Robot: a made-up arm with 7 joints.
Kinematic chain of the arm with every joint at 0, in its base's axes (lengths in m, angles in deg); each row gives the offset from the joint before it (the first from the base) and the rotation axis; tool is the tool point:
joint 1: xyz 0 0 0.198 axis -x
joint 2: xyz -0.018 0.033 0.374 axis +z
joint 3: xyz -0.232 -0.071 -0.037 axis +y
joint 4: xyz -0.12 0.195 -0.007 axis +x
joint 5: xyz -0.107 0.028 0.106 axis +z
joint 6: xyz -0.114 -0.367 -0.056 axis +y
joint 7: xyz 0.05 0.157 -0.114 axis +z
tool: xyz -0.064 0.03 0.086
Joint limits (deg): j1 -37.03..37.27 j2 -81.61..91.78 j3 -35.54..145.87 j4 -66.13..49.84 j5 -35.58..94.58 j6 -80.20..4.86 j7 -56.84..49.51
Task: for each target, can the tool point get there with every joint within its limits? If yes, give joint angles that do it. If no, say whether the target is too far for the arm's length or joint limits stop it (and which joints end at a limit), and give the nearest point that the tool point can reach.
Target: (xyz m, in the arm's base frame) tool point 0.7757 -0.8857 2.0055
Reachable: no: too far | nearest point 0.0558 -0.2706 1.0174 | short by 1.369 m
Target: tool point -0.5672 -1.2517 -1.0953
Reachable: no: too far | nearest point -0.2182 -0.6019 -0.0457 | short by 1.283 m
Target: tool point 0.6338 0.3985 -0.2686
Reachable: no: joint limits stop it (at a limit: joint 1, joint 2, joint 3, joint 4, joint 5, joint 6, joint 7) | nearest point 0.0820 0.6026 -0.0447 | short by 0.630 m
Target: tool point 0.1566 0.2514 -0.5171
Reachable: no: joint limits stop it (at a limit: joint 1, joint 2, joint 3, joint 4, joint 7) | nearest point -0.0558 0.4878 -0.1596 | short by 0.478 m
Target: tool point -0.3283 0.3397 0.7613
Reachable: yes | joints 10.45 -32.87 55.33 -9.92 4.61 -33.62 -27.72
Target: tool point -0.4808 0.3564 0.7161
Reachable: yes | joints -3.86 -34.02 31.50 39.88 -16.64 -5.73 -18.16
